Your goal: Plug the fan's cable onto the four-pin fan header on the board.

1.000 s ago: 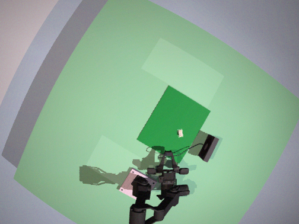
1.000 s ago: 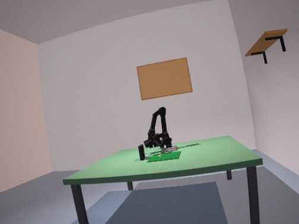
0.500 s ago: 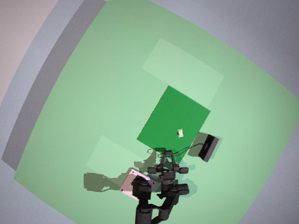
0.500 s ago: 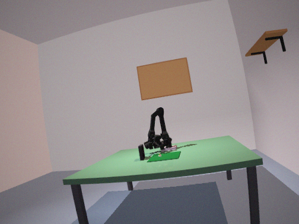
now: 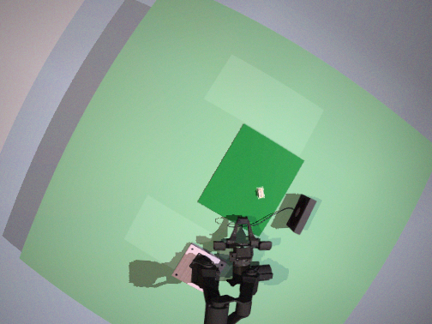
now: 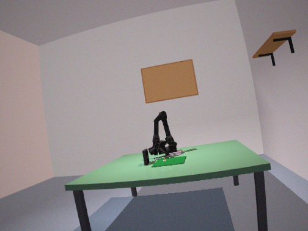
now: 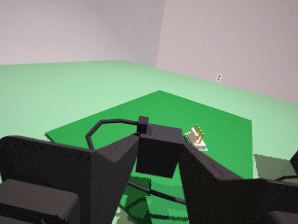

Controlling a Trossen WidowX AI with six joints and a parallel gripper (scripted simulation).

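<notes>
My gripper tip is 10 cm short of the four-pin header, 6 cm above it and 1 cm to the left of it. Round my gripper tip: dark green board: 12 cm ahead, 7 cm below, 4 cm to the left; dark grey fan plug: 1 cm below; black fan: 14 cm to the right, 12 cm ahead.
</notes>
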